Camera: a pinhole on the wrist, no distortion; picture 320 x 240 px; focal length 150.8 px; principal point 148.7 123.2 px. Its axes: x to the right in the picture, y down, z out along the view. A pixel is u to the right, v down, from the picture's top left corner.
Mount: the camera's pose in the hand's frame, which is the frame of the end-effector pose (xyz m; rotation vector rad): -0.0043 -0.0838 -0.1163 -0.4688 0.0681 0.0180
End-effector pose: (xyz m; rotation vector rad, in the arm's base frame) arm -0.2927 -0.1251 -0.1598 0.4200 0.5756 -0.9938
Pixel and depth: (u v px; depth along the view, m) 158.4 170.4 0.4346
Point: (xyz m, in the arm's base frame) -0.0162 -0.1604 -0.0111
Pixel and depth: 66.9 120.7 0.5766
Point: -0.1548 -0.1021 0.3561
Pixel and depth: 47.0 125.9 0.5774
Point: -0.1721 -0.0410 0.4034
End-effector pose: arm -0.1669 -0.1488 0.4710 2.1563 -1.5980 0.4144
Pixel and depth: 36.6 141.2 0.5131
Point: -0.4685 -0.0739 0.0401
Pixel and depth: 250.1 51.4 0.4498
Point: -0.0056 -0.5862 0.3062
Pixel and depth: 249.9 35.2 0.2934
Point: -0.0069 -0.4061 0.3768
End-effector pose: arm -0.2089 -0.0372 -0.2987 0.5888 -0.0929 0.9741
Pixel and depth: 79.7 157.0 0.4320
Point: -0.4251 -0.2095 -0.0727
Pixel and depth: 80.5 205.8 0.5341
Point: -0.6258 -0.1528 0.0120
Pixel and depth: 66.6 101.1 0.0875
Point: -0.1959 -0.0802 -0.3625
